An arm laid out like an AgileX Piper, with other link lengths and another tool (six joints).
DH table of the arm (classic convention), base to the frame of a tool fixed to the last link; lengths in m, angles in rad. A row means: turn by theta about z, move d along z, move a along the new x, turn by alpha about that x. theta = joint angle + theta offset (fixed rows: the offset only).
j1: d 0.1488; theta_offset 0; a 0; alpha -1.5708
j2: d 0; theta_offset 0.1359; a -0.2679; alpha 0
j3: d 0; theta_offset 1.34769; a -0.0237; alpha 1.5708
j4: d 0.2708; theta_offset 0; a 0; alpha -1.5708
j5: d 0; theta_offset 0; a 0; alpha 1.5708
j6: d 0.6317; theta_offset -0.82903; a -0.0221; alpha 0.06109
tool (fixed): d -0.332; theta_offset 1.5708; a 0; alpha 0
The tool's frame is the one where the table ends.
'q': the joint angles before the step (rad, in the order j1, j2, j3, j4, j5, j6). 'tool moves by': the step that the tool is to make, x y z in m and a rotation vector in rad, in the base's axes. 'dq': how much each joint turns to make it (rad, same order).
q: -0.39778, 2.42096, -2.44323, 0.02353, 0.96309, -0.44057
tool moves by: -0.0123, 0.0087, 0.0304, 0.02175, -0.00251, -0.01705
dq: 0.00320, -0.06419, 0.00071, 0.00203, 0.06897, 0.02941
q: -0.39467, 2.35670, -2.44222, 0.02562, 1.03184, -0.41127
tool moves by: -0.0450, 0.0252, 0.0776, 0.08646, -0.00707, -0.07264
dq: -0.00007, -0.17459, -0.00119, 0.01507, 0.19936, 0.10831
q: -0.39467, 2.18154, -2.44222, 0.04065, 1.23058, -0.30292
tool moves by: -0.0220, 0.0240, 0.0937, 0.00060, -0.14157, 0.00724
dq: 0.00007, -0.17976, 0.02816, 0.04708, 0.02004, 0.01837
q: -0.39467, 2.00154, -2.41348, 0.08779, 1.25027, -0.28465
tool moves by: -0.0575, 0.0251, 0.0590, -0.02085, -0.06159, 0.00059
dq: 0.00014, -0.26980, 0.20464, 0.00342, 0.00012, 0.00198
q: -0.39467, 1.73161, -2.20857, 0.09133, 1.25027, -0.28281
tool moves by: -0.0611, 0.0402, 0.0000, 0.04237, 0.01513, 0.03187
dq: 0.00021, -0.26213, 0.29372, 0.04816, -0.00021, -0.01027
